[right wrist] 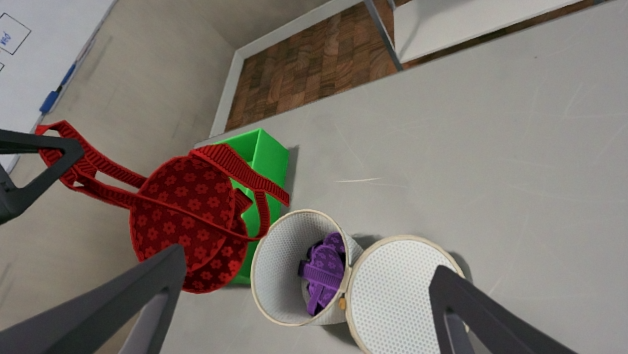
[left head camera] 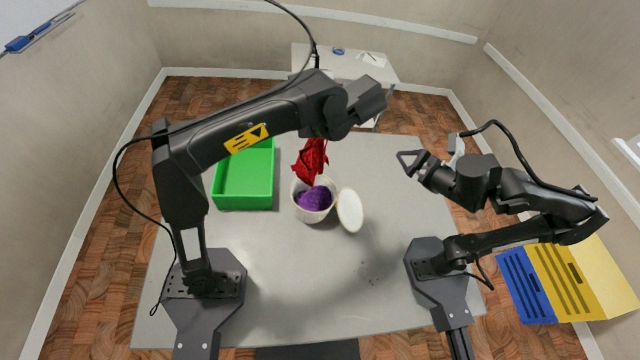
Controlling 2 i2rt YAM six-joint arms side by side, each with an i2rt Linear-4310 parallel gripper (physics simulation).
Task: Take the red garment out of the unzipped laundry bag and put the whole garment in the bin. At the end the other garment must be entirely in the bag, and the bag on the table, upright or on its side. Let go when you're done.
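Observation:
The red garment point(left head camera: 311, 160) point(right wrist: 182, 215) hangs from its straps. My left gripper point(right wrist: 79, 147) is shut on a red strap; in the head view the left arm hides its fingers. The garment's lower end is above the laundry bag point(left head camera: 310, 217) point(right wrist: 275, 280) in the head view. The white bag stands upright on the table, its round lid point(left head camera: 350, 210) point(right wrist: 395, 295) folded open to the right. The purple garment point(left head camera: 314, 198) point(right wrist: 325, 272) lies inside the bag. The green bin point(left head camera: 242, 202) point(right wrist: 273, 160) stands left of the bag. My right gripper point(left head camera: 401, 156) point(right wrist: 310, 266) is open, away to the right.
The grey table point(left head camera: 300, 280) point(right wrist: 450, 150) carries the bin and bag. The left arm point(left head camera: 250, 120) reaches over the bin and bag. A small white table point(left head camera: 320, 57) stands behind. A blue and yellow object point(left head camera: 565, 285) is on the floor at the right.

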